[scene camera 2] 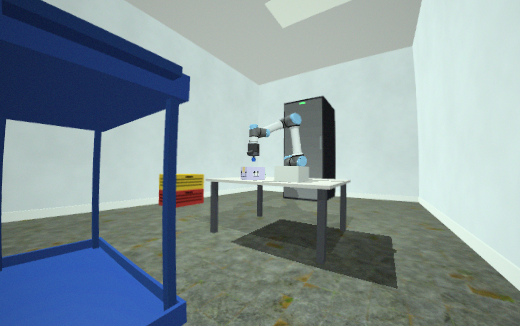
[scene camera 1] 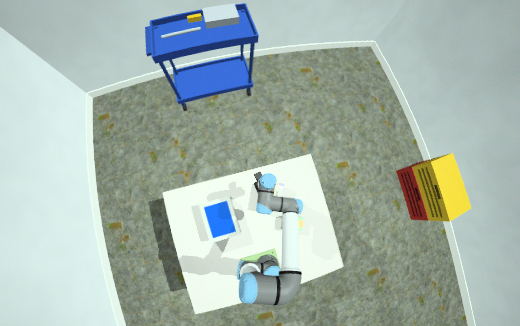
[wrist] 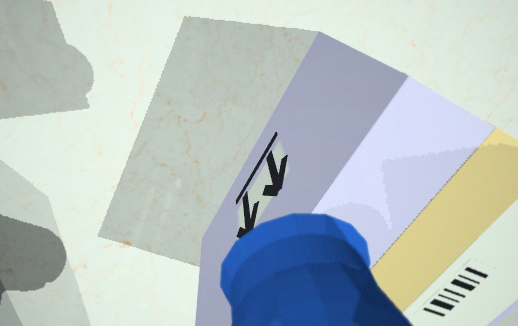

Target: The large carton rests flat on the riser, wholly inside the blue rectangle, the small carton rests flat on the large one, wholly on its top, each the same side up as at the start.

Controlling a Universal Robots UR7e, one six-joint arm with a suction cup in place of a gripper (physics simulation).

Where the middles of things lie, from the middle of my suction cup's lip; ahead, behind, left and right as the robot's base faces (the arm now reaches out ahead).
Scene:
Now: suction cup 110 mm above the large lavender carton (wrist: pixel 420 178), 80 mm past it and 50 mm to the left of it.

